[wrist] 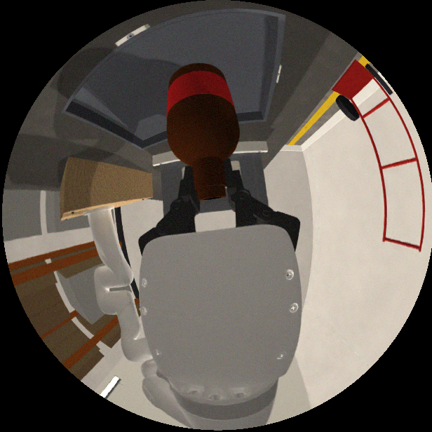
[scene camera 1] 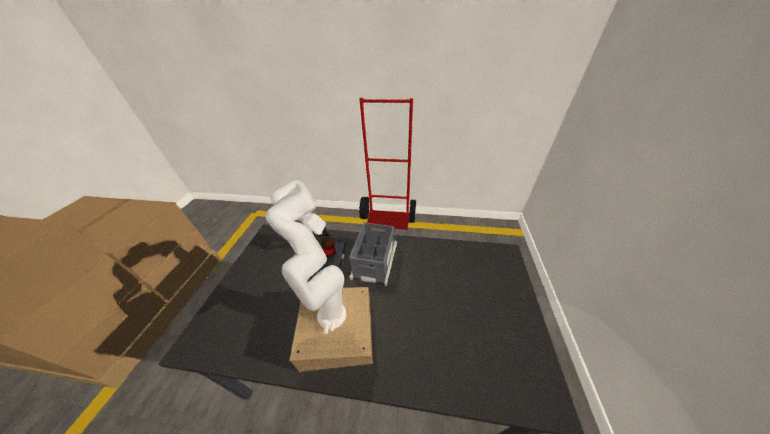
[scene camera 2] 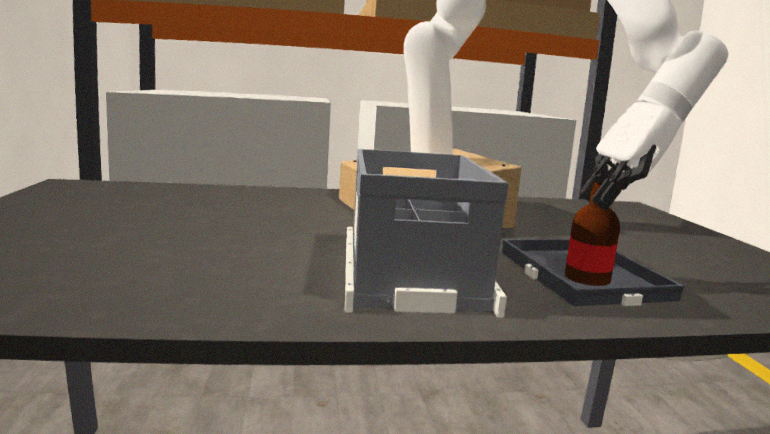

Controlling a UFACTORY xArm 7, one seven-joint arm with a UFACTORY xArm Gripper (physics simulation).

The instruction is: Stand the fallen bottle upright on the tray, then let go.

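Frame: origin at the arm's base, x ahead, y left, z up, level; millimetres.
Where they show: gripper, fingertip midpoint: (scene camera 1: 328,238) (scene camera 2: 591,202); arm's base, link origin: (scene camera 1: 331,315).
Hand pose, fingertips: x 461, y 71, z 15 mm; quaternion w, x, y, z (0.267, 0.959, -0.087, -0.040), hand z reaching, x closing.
Things, the pixels of their top centre, and the offset from my fingertips. "*": a spot on its surface instead.
- brown bottle with a red label, top centre: (scene camera 2: 602,183) (scene camera 1: 325,235) 1 mm ahead, 14 mm left, 30 mm up
- shallow dark tray, surface spot: (scene camera 2: 628,295) * 100 mm ahead, 8 mm left, 116 mm down
- grey crate with dividers, top centre: (scene camera 2: 421,162) (scene camera 1: 372,240) 78 mm back, 261 mm right, 43 mm up
A brown bottle with a red label (scene camera 1: 328,250) (scene camera 2: 591,250) (wrist: 201,112) is upright, or very nearly so, inside the shallow dark tray (scene camera 2: 628,295) (wrist: 274,60). Its base is low over the tray floor, toward the side near scene camera 2; whether it touches the floor is hard to tell. My gripper (scene camera 2: 602,195) (wrist: 209,171) is shut on the bottle's neck, with one finger on each side, and comes in at a slant from above. In scene camera 1 the arm hides part of the tray, and the fingers are too small to make out.
A grey crate with dividers (scene camera 1: 372,263) (scene camera 2: 428,248) stands beside the tray, with white blocks (scene camera 2: 424,300) around its base. The arm's wooden base block (scene camera 1: 331,353) (wrist: 107,187) is behind it. A red hand truck (scene camera 1: 388,219) stands past the table by the wall.
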